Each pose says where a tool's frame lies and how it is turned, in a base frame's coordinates. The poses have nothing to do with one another.
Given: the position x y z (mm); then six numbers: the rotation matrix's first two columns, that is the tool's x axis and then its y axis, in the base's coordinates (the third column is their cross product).
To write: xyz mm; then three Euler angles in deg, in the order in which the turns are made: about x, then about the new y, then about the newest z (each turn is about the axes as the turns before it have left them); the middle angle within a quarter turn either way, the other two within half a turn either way. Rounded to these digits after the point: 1 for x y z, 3 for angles.
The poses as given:
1: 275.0, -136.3, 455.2, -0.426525, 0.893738, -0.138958, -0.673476, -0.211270, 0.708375
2: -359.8, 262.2, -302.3, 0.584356, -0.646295, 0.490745, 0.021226, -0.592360, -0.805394
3: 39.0, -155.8, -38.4, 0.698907, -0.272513, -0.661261, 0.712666, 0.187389, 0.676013
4: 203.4, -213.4, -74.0, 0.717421, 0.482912, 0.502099, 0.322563, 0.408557, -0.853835
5: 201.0, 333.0, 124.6, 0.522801, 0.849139, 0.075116, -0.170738, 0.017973, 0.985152
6: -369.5, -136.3, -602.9, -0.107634, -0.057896, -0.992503, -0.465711, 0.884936, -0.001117
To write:
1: 275.0, -136.3, 455.2, -29.763, 37.139, 122.347
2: -359.8, 262.2, -302.3, -124.646, 54.215, -2.080
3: 39.0, -155.8, -38.4, 70.988, -3.458, -45.558
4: 203.4, -213.4, -74.0, -79.945, -38.131, -24.209
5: 201.0, 333.0, 124.6, 73.698, 56.635, 18.086
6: -369.5, -136.3, -602.9, -104.814, 61.446, 103.014
